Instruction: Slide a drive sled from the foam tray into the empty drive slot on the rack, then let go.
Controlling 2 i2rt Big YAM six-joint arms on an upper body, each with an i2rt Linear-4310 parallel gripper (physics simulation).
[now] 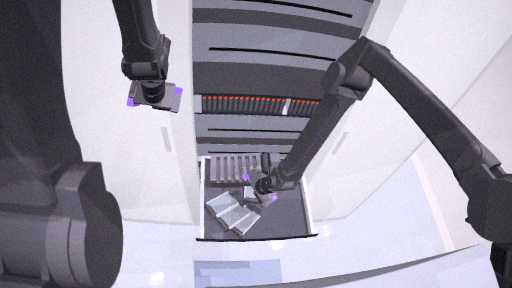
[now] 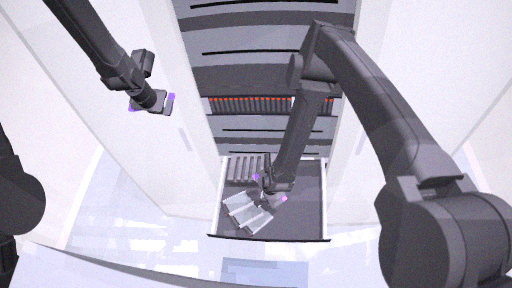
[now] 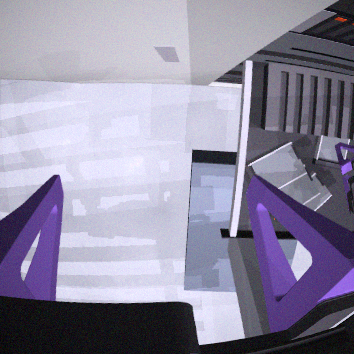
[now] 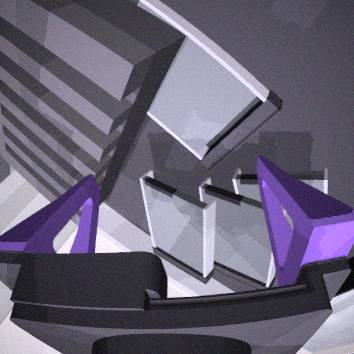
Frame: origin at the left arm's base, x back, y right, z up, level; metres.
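Seen in the pictures: left gripper, fingertip midpoint: (image 1: 155, 105) (image 2: 157, 109) (image 3: 157, 183); right gripper, fingertip midpoint: (image 1: 253, 189) (image 3: 340, 160) (image 4: 173, 172).
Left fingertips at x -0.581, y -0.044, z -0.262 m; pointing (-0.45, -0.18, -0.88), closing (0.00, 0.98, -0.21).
Observation:
Offsets run from my left fingertips to a thing's middle. "*": to the spot under its first point.
The slotted grey foam tray @[dx -0.056, dy +0.265, dz -0.426 m] (image 1: 214, 170) (image 3: 272, 100) (image 4: 90, 25) sits at the back left of an open drawer. One drive sled @[dx +0.023, dy +0.335, dz -0.457 m] (image 3: 332, 148) (image 4: 200, 105) lies flat against its front edge. Several other sleds @[dx +0.096, dy +0.198, dz -0.448 m] (image 1: 222, 204) (image 2: 237, 202) (image 4: 175, 220) lie overlapping and tilted near the drawer's front left. A pale gap (image 1: 286, 106) shows in the rack's row of orange-tipped drives @[* dx -0.122, dy +0.257, dz -0.118 m] (image 1: 240, 105) (image 2: 250, 106). My right gripper (image 1: 260, 187) (image 2: 270, 188) (image 4: 173, 172) is open and empty, low over the drawer, near the single sled. My left gripper (image 1: 155, 96) (image 2: 151, 102) (image 3: 157, 183) is open and empty, high left of the rack.
The drawer has white side walls (image 1: 202, 205) (image 2: 324, 200) (image 3: 241, 150) and a dark front edge @[* dx +0.248, dy +0.330, dz -0.441 m] (image 1: 257, 239) (image 2: 270, 239). Pale cabinet panels stand on both sides of the rack. The right arm crosses in front of the rack's right part. A blue-grey patch (image 1: 237, 272) (image 3: 212, 225) lies in front, below the drawer.

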